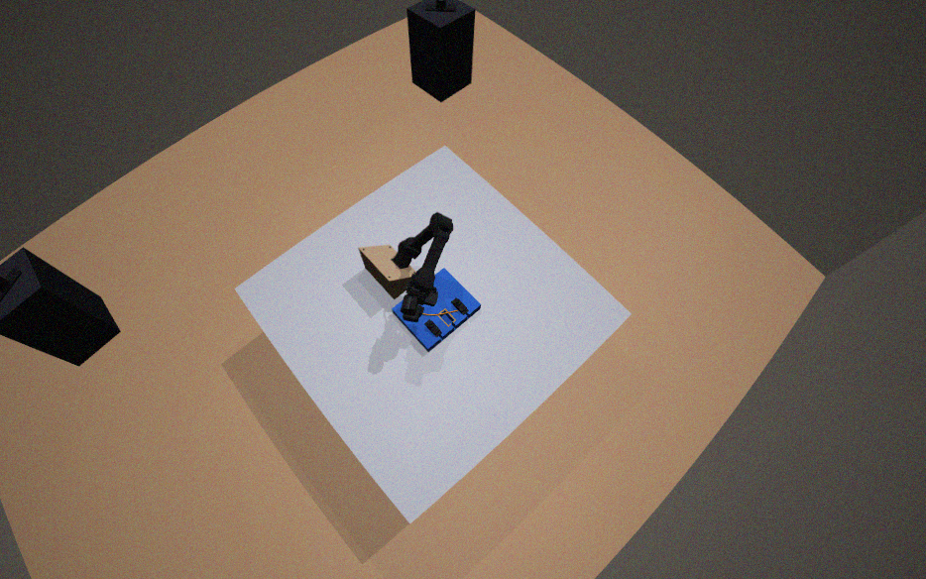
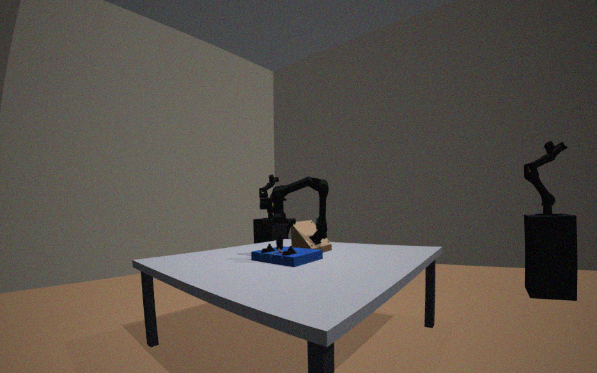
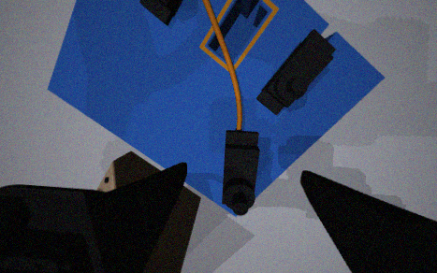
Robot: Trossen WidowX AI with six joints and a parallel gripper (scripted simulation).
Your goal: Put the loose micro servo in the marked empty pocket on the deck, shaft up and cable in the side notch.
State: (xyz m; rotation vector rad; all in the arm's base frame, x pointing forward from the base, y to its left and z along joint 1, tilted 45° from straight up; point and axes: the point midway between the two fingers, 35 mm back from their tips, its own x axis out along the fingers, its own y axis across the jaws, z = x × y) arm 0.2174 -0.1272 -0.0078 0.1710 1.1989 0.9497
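My gripper tip is now 90 mm above the deck, 80 mm to the right of it and 10 mm past it.
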